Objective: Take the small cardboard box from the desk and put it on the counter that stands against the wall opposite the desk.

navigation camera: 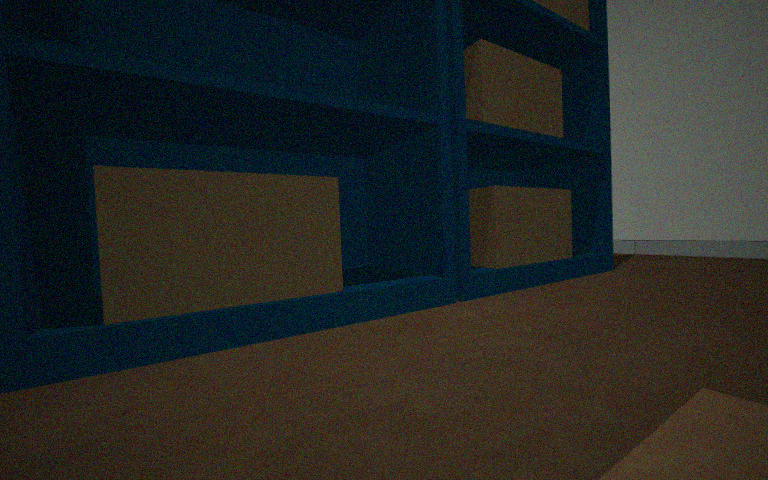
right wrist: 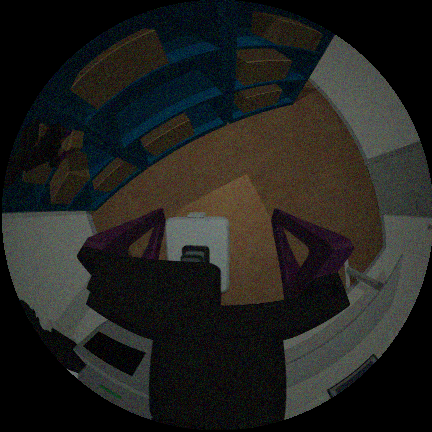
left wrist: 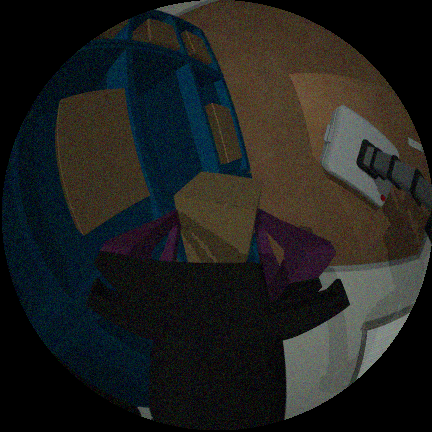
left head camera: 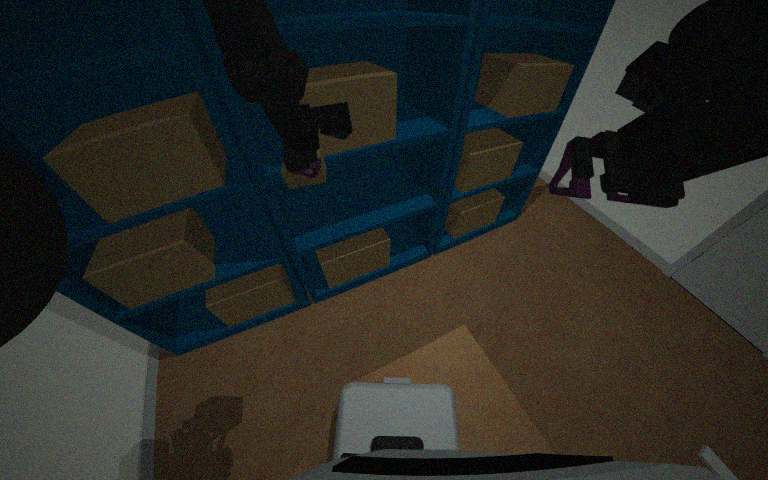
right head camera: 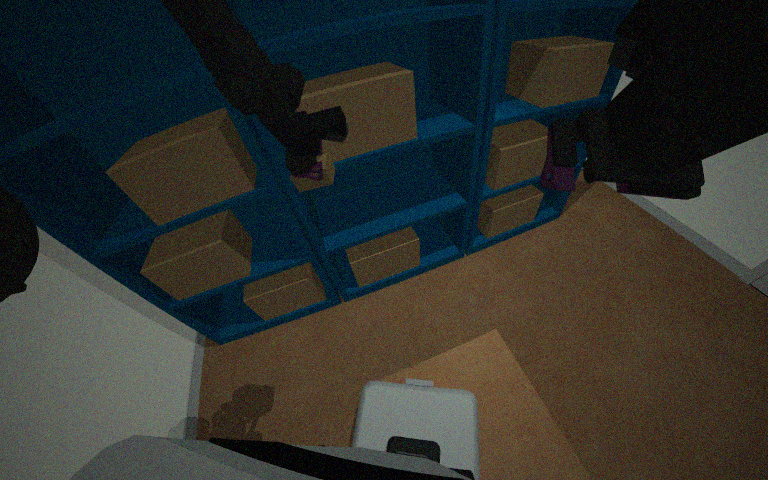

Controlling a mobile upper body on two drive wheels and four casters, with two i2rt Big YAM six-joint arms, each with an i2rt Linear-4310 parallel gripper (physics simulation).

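Frame: origin at the left arm's base, x left, y back, z up, level; metres.
Where they show: left gripper, between the fingertips: (right wrist: 72,141) (left wrist: 217,214) (left head camera: 312,164) (right head camera: 320,167); right gripper, between the fingertips: (right wrist: 218,213) (left head camera: 579,192) (right head camera: 580,184).
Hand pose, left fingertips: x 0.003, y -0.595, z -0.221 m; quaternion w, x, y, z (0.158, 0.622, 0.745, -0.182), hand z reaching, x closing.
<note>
After its pixels a point has its place.
The small cardboard box (left head camera: 305,180) {y -0.564, x 0.018, z -0.244 m} (right head camera: 317,181) {y -0.566, x 0.006, z -0.241 m} (left wrist: 220,192) {y -0.595, x -0.020, z -0.217 m} is held in the air in front of the blue shelving. My left gripper (left head camera: 308,168) {y -0.595, x 0.003, z -0.221 m} (right head camera: 314,169) {y -0.595, x 0.003, z -0.221 m} (left wrist: 217,214) {y -0.595, x 0.003, z -0.221 m} is shut on it, with a purple finger on each side in the left wrist view. My right gripper (right wrist: 218,213) {y -0.370, x -0.445, z -0.115 m} (left head camera: 596,189) {y -0.370, x -0.445, z -0.115 m} (right head camera: 589,183) {y -0.370, x -0.445, z -0.115 m} is open and empty, with its fingers wide apart, high above the floor. I cannot make out the desk or the counter with certainty in these views.
A blue shelf rack (left head camera: 362,223) {y -1.064, x -0.022, z -0.876 m} (right head camera: 396,217) {y -1.113, x -0.056, z -0.876 m} (left wrist: 197,120) {y -1.079, x -0.036, z -0.877 m} (navigation camera: 451,169) {y -1.258, x -0.486, z -1.029 m} with several larger cardboard boxes stands close in front. Pale walls (left head camera: 84,362) {y -0.207, x 1.221, z -0.940 m} (right head camera: 113,339) {y -0.176, x 1.205, z -0.778 m} flank it. A pale rounded block (left head camera: 396,410) {y -0.206, x -0.221, z -1.150 m} (right head camera: 419,410) {y -0.216, x -0.236, z -1.150 m} (right wrist: 200,230) {y -0.221, x -0.269, z -1.150 m} sits low before my body. The lighting is dim.
</note>
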